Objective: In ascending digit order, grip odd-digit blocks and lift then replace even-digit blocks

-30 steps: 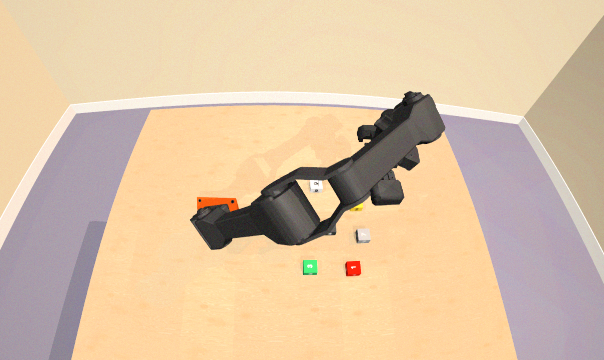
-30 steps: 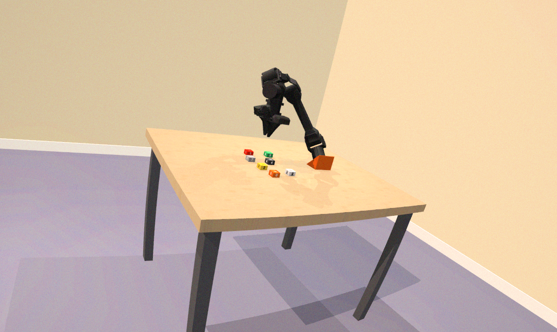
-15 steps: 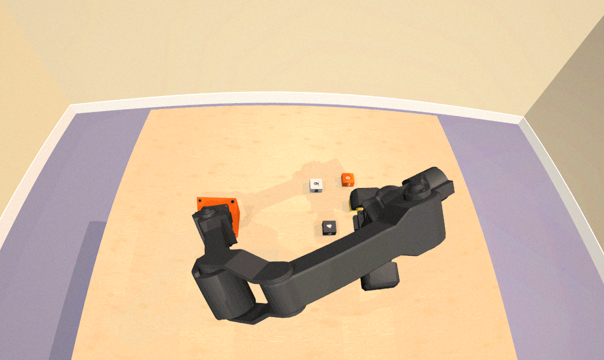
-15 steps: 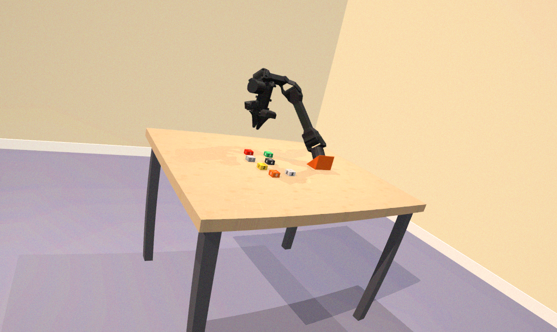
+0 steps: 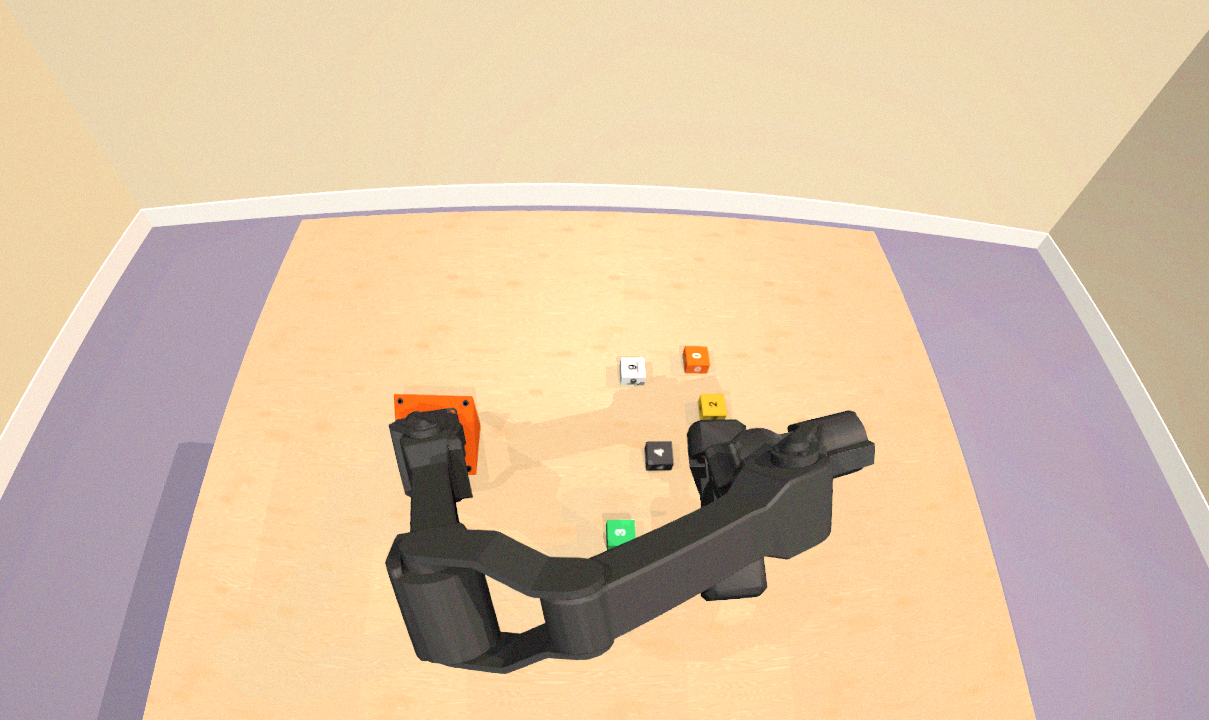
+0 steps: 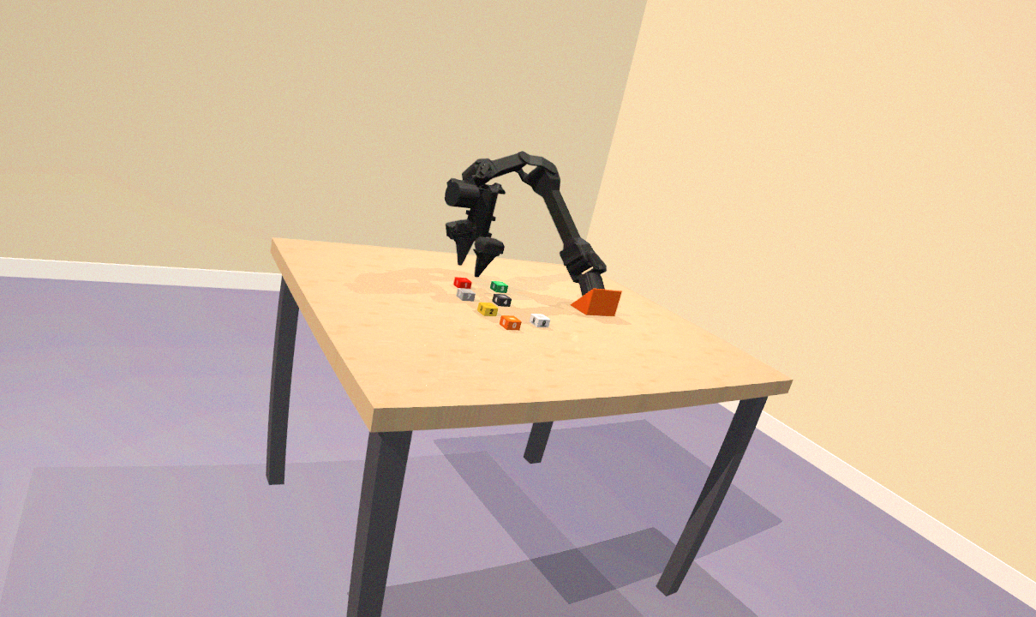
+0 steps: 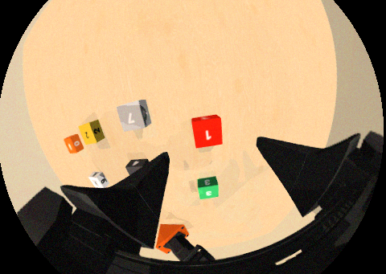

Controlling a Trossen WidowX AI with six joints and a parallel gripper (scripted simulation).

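Now: the red block 30 mm below my gripper tip and 10 mm ahead of it. Also, from my gripper tip: dark block (120 mm to the left, 30 mm below, 30 mm behind); then green block (90 mm behind, 30 mm below, 20 mm to the left); then grey block (80 mm to the left, 50 mm ahead, 30 mm below).
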